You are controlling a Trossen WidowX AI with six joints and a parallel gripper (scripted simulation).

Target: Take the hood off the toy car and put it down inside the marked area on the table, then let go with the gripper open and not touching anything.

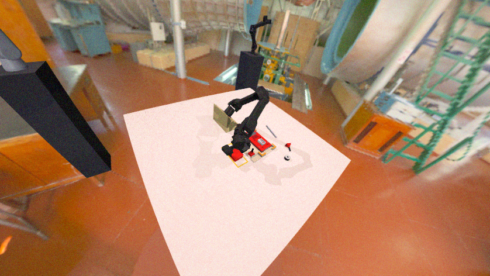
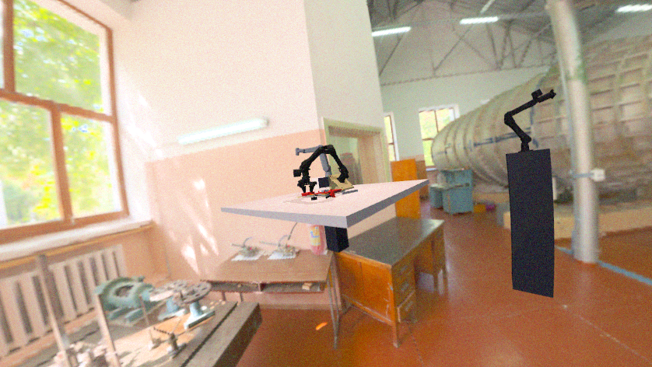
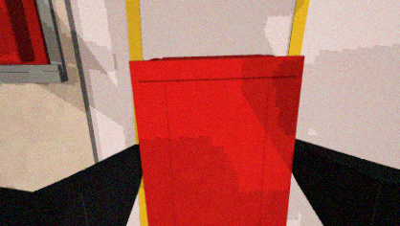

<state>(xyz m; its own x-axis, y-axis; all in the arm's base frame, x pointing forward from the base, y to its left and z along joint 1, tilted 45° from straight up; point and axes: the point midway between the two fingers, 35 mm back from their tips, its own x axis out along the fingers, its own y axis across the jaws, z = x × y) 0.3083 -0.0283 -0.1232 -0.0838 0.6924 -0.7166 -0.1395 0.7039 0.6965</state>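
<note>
Right now my gripper tip is right at the red hood. From my gripper tip the other things lie so: thin grey rod 70 mm behind, 400 mm to the left; then white wheel 190 mm ahead, 310 mm to the left.
</note>
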